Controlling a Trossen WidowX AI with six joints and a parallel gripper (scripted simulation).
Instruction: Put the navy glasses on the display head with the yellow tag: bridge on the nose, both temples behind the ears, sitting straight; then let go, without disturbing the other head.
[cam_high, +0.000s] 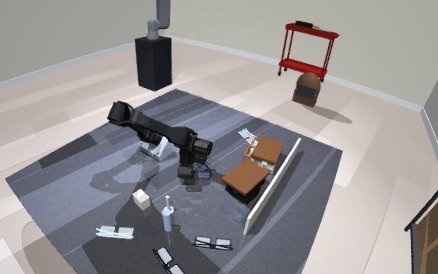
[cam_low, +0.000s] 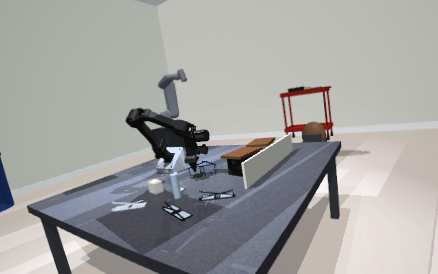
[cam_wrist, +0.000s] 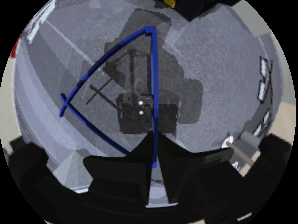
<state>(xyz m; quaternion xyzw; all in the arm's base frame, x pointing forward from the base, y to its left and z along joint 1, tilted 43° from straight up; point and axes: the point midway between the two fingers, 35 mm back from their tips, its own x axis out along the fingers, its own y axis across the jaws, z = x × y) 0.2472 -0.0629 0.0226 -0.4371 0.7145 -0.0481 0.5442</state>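
My gripper tip is now 230 mm to the left of the white block and 50 mm past it. From my gripper tip the other things lie so: white board: 350 mm ahead, 190 mm to the left, 30 mm above.
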